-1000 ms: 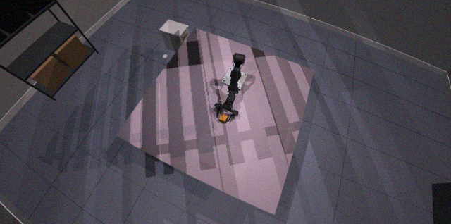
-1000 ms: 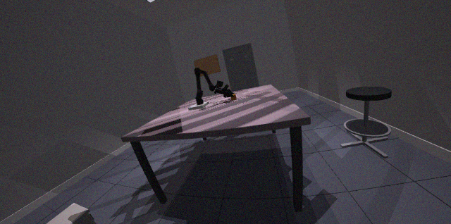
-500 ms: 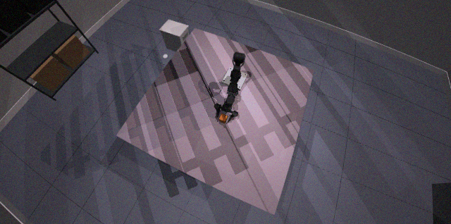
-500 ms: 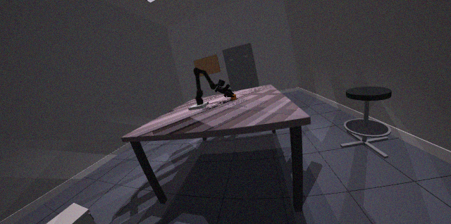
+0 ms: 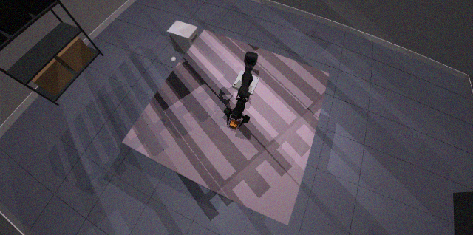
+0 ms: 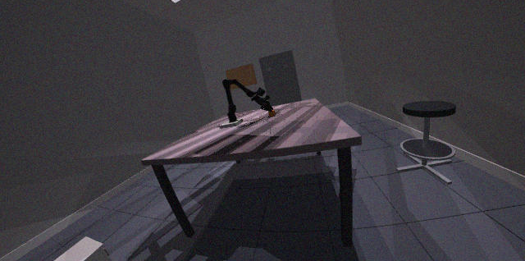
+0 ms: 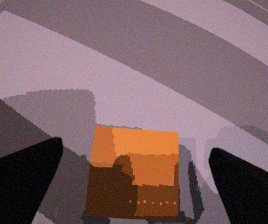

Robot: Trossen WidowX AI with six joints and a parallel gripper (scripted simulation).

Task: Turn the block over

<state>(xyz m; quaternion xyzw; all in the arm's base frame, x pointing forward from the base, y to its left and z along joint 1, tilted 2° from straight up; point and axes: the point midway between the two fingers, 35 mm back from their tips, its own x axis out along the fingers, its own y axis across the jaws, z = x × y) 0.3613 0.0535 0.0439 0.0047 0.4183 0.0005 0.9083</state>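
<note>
Right now my gripper tip is 20 mm past the block and 20 mm above it.
</note>
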